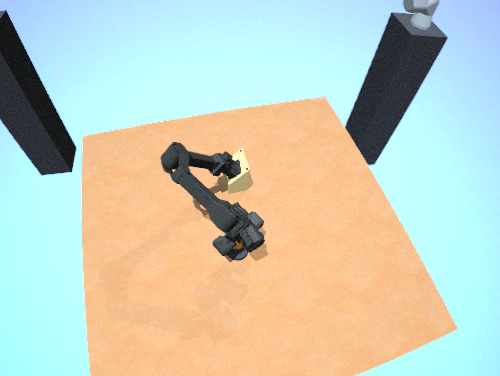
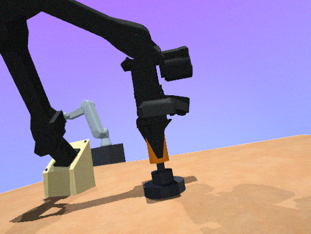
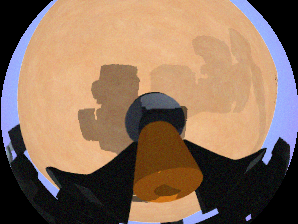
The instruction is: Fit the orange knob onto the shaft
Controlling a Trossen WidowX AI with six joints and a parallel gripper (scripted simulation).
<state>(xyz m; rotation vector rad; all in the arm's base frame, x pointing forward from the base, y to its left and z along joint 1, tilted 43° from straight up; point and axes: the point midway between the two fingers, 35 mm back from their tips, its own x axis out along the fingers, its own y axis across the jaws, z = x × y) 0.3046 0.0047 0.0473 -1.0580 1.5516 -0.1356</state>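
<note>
Now: the orange knob 2 cm above my gripper tip. Also, from my gripper tip: dark round pedestal: 4 cm below.
</note>
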